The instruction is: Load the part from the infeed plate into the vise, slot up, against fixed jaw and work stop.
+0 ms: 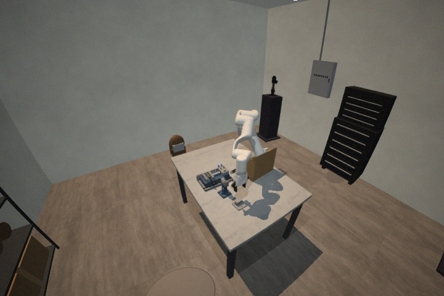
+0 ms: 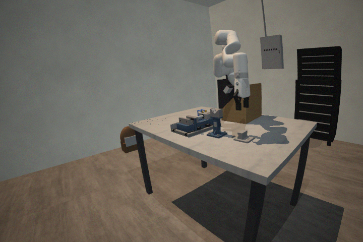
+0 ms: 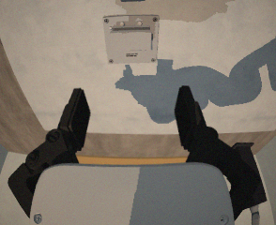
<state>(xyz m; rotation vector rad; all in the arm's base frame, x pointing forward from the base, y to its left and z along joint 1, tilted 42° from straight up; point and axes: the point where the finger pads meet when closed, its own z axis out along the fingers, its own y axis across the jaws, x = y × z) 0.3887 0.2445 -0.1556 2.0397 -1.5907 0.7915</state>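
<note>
Right now the part is 16 cm below my hand. Also, from my hand: air cylinder rod 35 cm to the right, 11 cm below, 5 cm ahead; work stop 30 cm to the right, 13 cm ahead, 9 cm below; infeed plate 18 cm below, 2 cm to the left.
</note>
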